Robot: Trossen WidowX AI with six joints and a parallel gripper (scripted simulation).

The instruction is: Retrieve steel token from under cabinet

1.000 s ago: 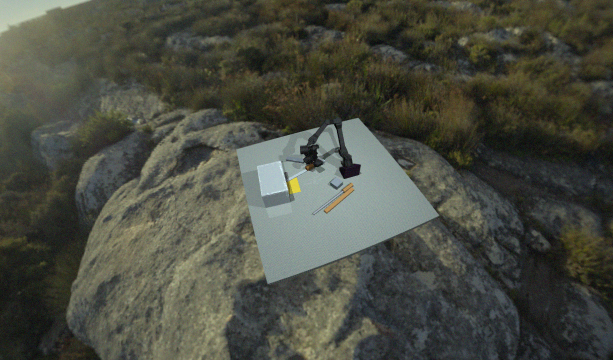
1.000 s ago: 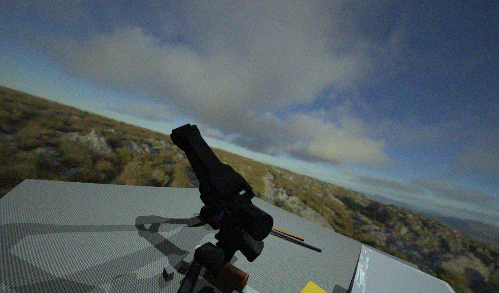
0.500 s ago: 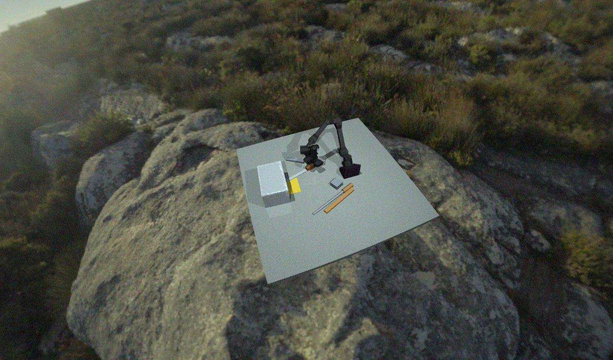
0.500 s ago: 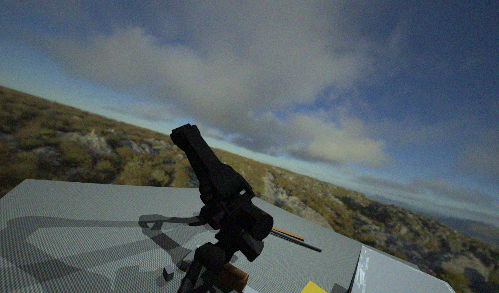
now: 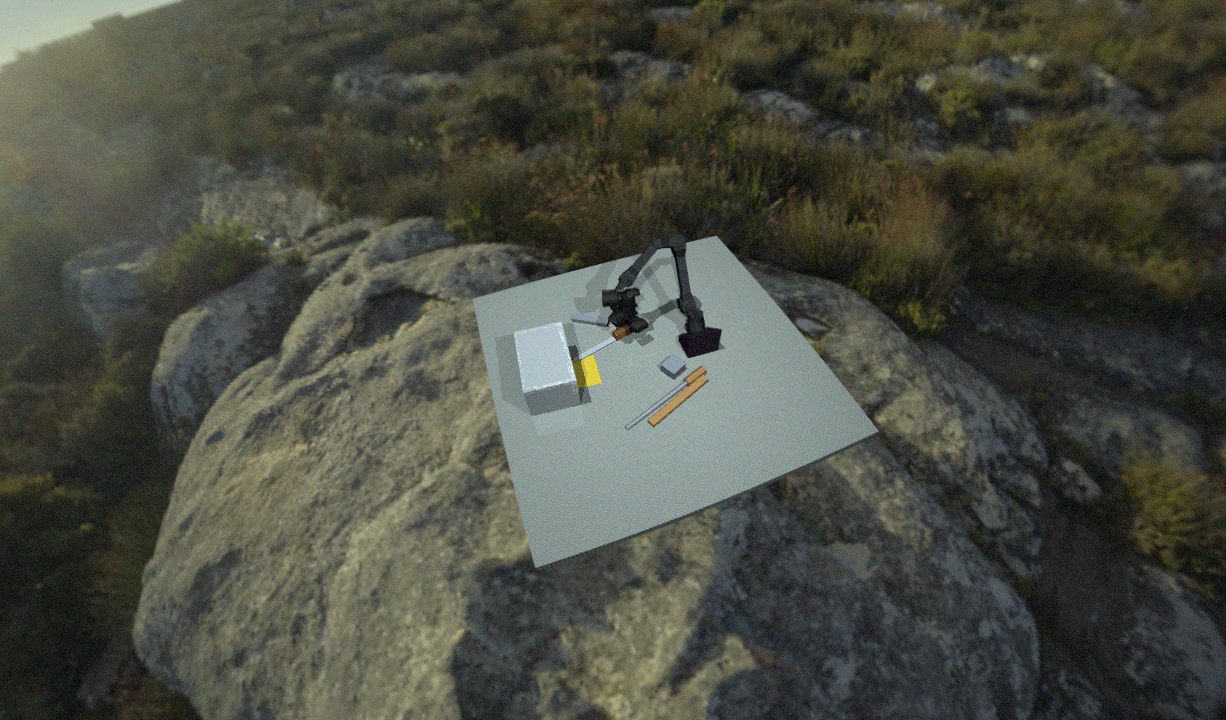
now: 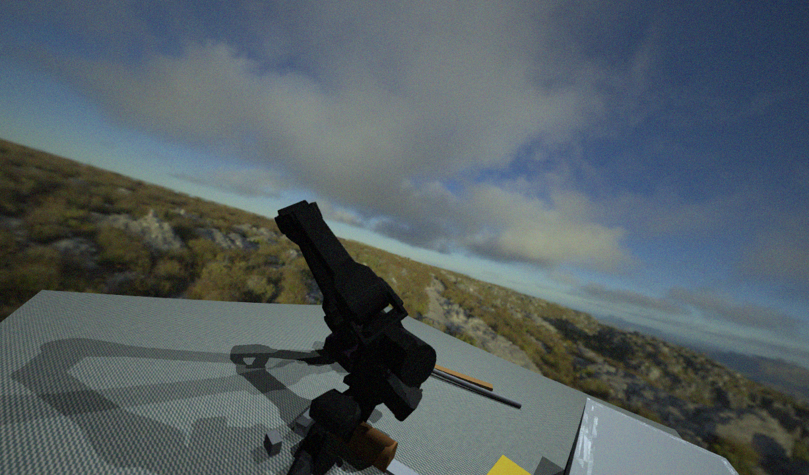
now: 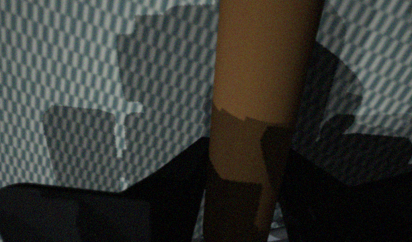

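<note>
The grey bar is 7 cm behind my gripper tip and 3 cm to the right of it. The rest, counted from my gripper tip: grey block: 7 cm behind, 26 cm to the left, 1 cm above; small grey cube: 5 cm behind, 11 cm to the right; wooden stick: 2 cm behind, 41 cm to the left.
</note>
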